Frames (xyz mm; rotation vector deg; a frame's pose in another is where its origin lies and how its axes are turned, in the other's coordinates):
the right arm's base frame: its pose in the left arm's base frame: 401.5 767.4 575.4 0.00 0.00 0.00
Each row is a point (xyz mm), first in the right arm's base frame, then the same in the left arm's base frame.
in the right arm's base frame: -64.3 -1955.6 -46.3
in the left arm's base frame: 337.2 -1188.2 529.1
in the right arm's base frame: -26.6 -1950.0 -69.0
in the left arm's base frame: 374.9 -1182.6 506.4
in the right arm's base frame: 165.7 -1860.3 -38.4
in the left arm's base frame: 567.2 -1092.9 537.0
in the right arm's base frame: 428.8 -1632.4 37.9
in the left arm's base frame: 830.3 -865.0 613.3
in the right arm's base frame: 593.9 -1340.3 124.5
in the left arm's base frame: 995.4 -572.9 699.9
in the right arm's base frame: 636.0 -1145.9 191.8
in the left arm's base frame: 1037.5 -378.5 767.2
